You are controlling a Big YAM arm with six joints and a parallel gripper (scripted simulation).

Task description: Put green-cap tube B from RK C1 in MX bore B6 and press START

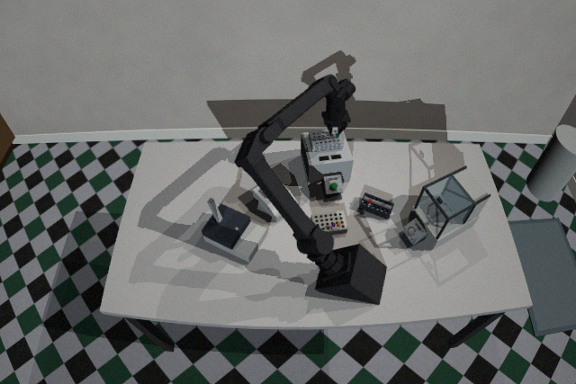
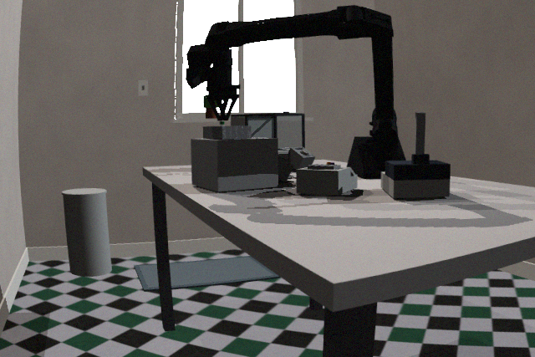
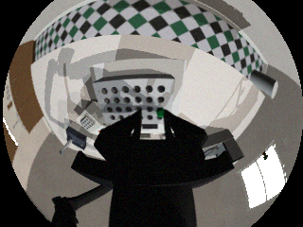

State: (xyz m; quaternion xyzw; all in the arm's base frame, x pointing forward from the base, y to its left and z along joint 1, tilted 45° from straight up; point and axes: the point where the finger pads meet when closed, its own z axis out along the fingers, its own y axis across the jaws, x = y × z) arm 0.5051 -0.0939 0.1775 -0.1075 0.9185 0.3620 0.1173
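Right now my hand is 3 cm above the tube B and 1 cm to the left of it. Round my hand: bore block: 4 cm below, 3 cm to the left; green start key: 17 cm behind, 12 cm below, 2 cm to the right; magnet block MG: 21 cm behind, 20 cm to the right, 17 cm below.
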